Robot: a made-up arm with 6 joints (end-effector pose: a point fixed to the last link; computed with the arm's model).
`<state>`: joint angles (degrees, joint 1 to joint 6).
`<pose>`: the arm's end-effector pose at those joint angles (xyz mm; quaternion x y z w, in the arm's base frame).
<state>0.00 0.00 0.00 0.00 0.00 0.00</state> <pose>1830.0 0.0 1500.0 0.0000 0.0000 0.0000 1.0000</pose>
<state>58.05 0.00 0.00 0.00 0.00 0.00</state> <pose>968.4 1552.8 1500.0 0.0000 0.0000 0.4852 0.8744</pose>
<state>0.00 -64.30 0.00 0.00 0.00 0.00</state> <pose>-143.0 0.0 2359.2 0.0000 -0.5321 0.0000 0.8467</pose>
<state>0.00 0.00 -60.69 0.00 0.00 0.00</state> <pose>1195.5 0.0 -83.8 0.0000 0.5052 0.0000 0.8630</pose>
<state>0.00 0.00 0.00 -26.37 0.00 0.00</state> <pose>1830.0 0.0 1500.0 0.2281 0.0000 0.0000 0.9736</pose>
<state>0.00 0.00 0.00 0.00 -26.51 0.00</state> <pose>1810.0 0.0 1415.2 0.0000 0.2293 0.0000 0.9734</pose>
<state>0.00 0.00 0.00 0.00 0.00 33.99</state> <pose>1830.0 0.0 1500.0 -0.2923 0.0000 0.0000 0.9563</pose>
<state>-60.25 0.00 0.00 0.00 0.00 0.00</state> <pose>908.1 -1588.8 1500.0 0.0000 0.0000 -0.5019 0.8649</pose>
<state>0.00 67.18 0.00 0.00 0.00 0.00</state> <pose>1858.5 0.0 -737.2 0.0000 0.5532 0.0000 0.8330</pose>
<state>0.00 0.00 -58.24 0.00 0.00 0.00</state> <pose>1251.6 0.0 -38.3 0.0000 0.4866 0.0000 0.8736</pose>
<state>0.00 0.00 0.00 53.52 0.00 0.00</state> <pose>1830.0 0.0 1500.0 -0.4503 0.0000 0.0000 0.8929</pose>
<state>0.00 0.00 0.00 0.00 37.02 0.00</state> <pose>1791.7 0.0 1614.4 0.0000 -0.3175 0.0000 0.9483</pose>
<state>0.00 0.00 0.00 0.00 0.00 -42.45</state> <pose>1830.0 0.0 1500.0 0.3620 0.0000 0.0000 0.9322</pose>
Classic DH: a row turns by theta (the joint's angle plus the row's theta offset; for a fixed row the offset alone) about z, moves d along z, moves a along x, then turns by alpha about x. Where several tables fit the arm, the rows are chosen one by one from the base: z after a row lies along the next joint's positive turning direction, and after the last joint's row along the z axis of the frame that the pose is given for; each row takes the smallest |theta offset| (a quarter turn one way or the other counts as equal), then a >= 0, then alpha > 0; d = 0 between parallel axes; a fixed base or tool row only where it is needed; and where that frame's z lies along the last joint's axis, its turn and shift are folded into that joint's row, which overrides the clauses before.
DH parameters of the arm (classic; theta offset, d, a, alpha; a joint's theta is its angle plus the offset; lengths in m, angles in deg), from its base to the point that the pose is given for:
joint 1: 0 0.36 0.16 -90
joint 2: -90 0 0.89 180
joint 3: 0 0 0.25 -90
joint 4: 0 -1.48 0 90
joint 5: 0 0 0 -90
joint 6: 90 -0.19 0 90
tool (fixed): -90 0 0 0

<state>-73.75 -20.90 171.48 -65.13 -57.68 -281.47</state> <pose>-325.6 1637.5 674.1 0.8844 0.4381 0.1543 0.0460</pose>
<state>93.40 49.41 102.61 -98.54 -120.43 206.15</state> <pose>-247.4 1432.9 2211.4 -0.2263 0.9536 -0.0643 0.1877</pose>
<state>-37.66 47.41 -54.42 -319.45 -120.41 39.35</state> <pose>452.9 -484.1 -417.9 -0.0749 -0.8649 -0.3689 0.3321</pose>
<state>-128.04 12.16 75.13 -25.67 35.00 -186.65</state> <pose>-518.2 -585.7 2845.3 0.3609 -0.5208 0.5472 0.5469</pose>
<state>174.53 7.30 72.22 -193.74 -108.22 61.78</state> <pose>-483.7 89.4 2709.7 -0.5512 -0.0818 0.0253 0.8300</pose>
